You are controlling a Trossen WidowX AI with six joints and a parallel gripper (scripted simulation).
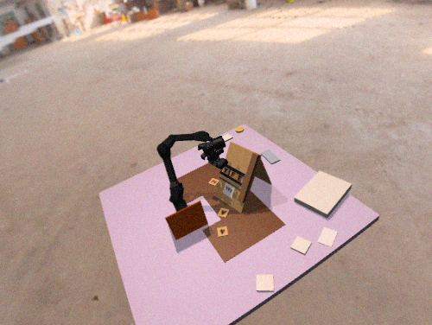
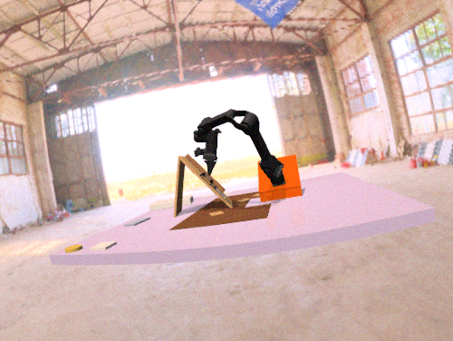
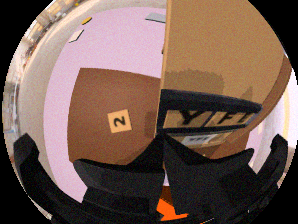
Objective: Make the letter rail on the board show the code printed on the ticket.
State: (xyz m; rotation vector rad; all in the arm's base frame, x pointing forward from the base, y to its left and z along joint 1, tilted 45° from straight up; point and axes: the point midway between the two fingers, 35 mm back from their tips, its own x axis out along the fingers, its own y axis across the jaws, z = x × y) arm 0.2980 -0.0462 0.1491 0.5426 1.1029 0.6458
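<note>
Right now the white ticket is 10 cm to the right of my gripper tip, 10 cm below it and 1 cm behind it. The rest, counted from my gripper tip: cream slab: 44 cm to the right, 41 cm ahead, 15 cm below; brown mat: 17 cm below, 11 cm behind, 8 cm to the right; grey plate: 41 cm ahead, 17 cm below, 5 cm to the left.
</note>
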